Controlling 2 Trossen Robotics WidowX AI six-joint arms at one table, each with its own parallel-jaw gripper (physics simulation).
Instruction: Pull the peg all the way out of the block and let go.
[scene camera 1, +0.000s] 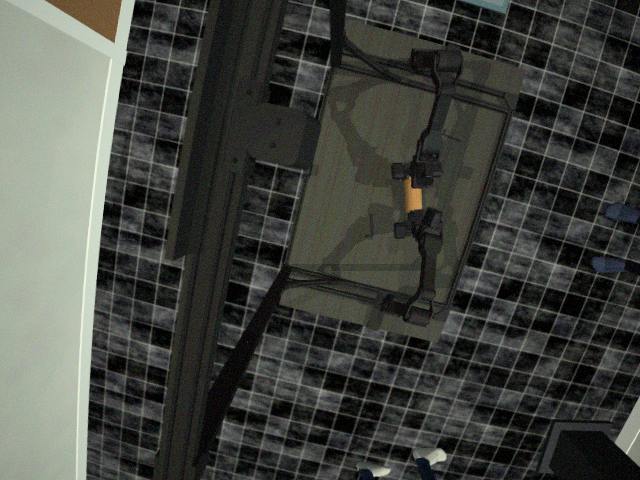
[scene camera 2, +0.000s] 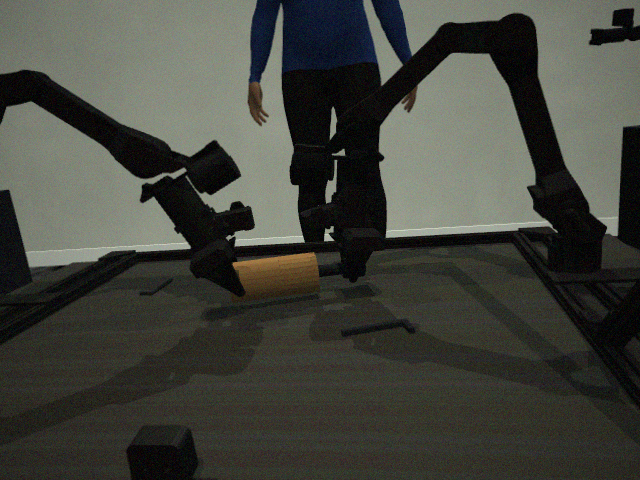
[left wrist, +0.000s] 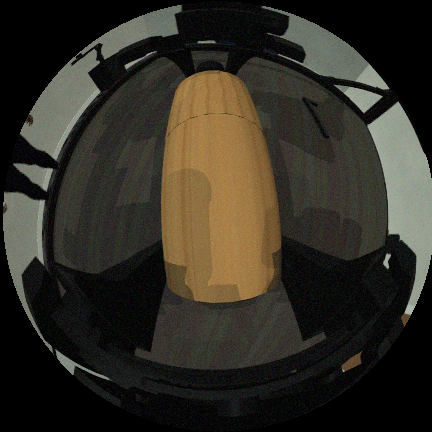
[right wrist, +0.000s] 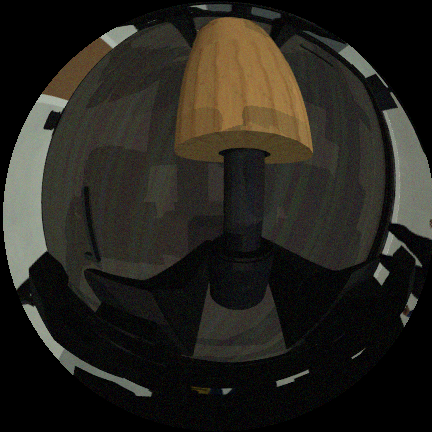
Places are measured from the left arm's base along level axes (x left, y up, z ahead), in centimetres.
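Where they show: left gripper, fingertip midpoint: (scene camera 1: 411, 179) (scene camera 2: 243, 288) (left wrist: 220, 241); right gripper, fingertip midpoint: (scene camera 2: 350, 278) (right wrist: 236, 245); left arm's base, link origin: (scene camera 1: 417, 64); right arm's base, link origin: (scene camera 1: 388, 301) (scene camera 2: 575, 271).
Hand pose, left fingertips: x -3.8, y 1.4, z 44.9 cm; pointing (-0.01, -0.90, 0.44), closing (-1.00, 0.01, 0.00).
Things, the pixels of their top centre, and the offset from my left fingertips. Level surfaces: height alone.
- block, top centre: (left wrist: 217, 125) (scene camera 2: 271, 257) (scene camera 1: 415, 193) dz +5.2, dx +0.2, dy +4.6 cm
- dark peg, top centre: (right wrist: 250, 196) (left wrist: 210, 75) (scene camera 2: 326, 260) dz +14.5, dx +0.4, dy +2.7 cm
- thin dark bent rod, top centre: (right wrist: 81, 226) (scene camera 2: 377, 328) (left wrist: 321, 115) dz +18.2, dx -17.8, dy -2.5 cm
- table, surface height: dy -3.3 cm
The block (scene camera 1: 413, 195) (scene camera 2: 279, 275) (left wrist: 220, 200) (right wrist: 240, 85) is a light wooden cylinder, held nearly level a little above the table. The dark peg (scene camera 2: 329, 269) (right wrist: 243, 200) stands out of the block's end face; its inner end is hidden in the hole. A thicker collar shows at its outer end in the right wrist view. My left gripper (scene camera 2: 235, 281) (left wrist: 220, 241) is shut on the block near its far end from the peg. My right gripper (scene camera 2: 354, 271) (right wrist: 236, 245) is shut on the peg at its thick outer end.
A thin dark bent rod (scene camera 2: 377, 327) (left wrist: 316, 118) lies on the table (scene camera 2: 320, 403). Another thin bent rod (scene camera 2: 156, 287) (right wrist: 91, 222) lies on the table too. A dark box-shaped thing (scene camera 2: 161, 452) stands at the bottom of scene camera 2. A person stands behind the table.
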